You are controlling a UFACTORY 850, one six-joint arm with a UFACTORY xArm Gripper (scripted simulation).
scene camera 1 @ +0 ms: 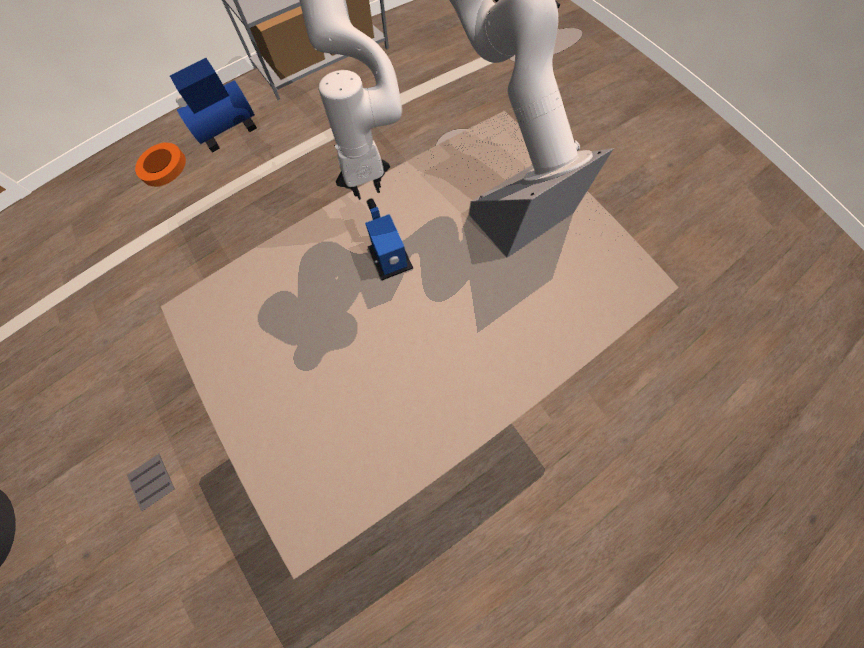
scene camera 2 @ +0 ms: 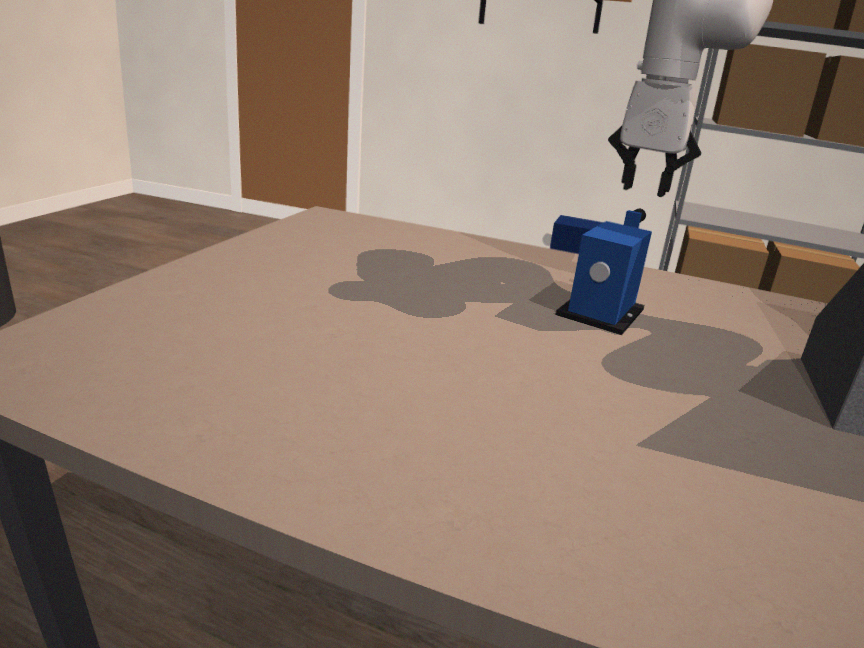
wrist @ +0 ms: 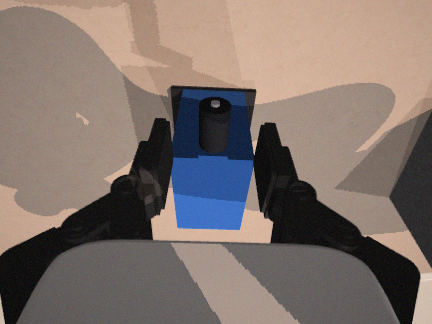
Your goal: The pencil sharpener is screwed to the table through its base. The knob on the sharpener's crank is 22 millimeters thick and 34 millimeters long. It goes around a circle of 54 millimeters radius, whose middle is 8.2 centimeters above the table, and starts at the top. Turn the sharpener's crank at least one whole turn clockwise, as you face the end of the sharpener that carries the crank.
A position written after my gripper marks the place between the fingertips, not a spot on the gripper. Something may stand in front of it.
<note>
In view: my gripper [scene camera 2: 644, 192] and a blue pencil sharpener [scene camera 2: 611, 259].
My gripper shows as well in scene camera 1 [scene camera 1: 367, 192] and in the wrist view [wrist: 214, 140]. The blue pencil sharpener also shows in the wrist view [wrist: 205, 197].
</note>
